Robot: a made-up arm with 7 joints.
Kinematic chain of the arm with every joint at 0, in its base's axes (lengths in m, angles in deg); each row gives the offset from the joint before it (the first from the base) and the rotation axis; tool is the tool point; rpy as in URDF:
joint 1: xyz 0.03 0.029 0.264 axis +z
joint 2: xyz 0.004 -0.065 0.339 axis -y
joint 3: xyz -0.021 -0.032 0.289 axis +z
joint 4: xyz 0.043 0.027 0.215 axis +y
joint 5: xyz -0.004 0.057 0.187 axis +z
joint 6: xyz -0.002 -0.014 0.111 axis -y
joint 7: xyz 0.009 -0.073 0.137 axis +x
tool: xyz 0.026 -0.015 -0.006 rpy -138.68 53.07 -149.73
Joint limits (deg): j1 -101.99..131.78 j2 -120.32..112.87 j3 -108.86..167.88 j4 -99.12..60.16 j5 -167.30..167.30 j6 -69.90..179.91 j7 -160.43..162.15
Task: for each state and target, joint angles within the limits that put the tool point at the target. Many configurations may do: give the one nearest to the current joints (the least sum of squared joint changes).
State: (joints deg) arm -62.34 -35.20 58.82 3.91 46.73 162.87 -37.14
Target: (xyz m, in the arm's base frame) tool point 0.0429 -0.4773 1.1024
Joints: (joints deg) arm -76.43 -40.60 55.97 -0.47 42.97 149.11 -36.26
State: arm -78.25 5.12 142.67 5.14 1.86 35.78 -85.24
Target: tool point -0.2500 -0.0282 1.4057
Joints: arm -81.29 12.72 137.44 -32.65 -4.26 58.23 -85.15
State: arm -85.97 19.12 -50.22 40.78 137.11 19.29 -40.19
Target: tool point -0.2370 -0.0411 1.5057
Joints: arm -85.31 16.16 -54.44 29.77 138.41 16.65 -41.77
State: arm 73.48 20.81 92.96 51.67 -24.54 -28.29 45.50
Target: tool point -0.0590 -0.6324 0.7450
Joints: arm 105.82 60.13 117.96 60.16 -9.94 -46.17 46.95
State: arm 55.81 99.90 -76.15 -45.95 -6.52 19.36 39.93
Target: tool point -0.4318 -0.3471 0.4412
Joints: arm 66.76 96.92 -78.80 -76.68 -12.24 29.50 40.14
